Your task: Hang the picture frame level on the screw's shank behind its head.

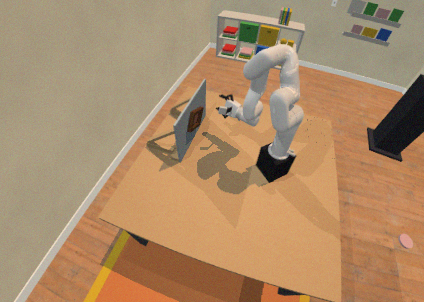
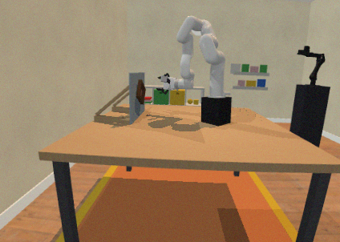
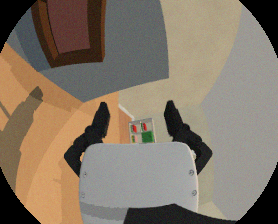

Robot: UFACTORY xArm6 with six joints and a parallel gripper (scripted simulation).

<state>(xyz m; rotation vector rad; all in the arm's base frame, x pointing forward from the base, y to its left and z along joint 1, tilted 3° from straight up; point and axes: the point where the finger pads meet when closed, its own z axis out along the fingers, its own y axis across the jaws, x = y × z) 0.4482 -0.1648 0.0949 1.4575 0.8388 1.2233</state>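
Right now my hand is 100 mm short of the brown picture frame, 150 mm to the right of it and 60 mm above it. Also, from my hand: grey panel 120 mm ahead, 150 mm to the left, 80 mm below.
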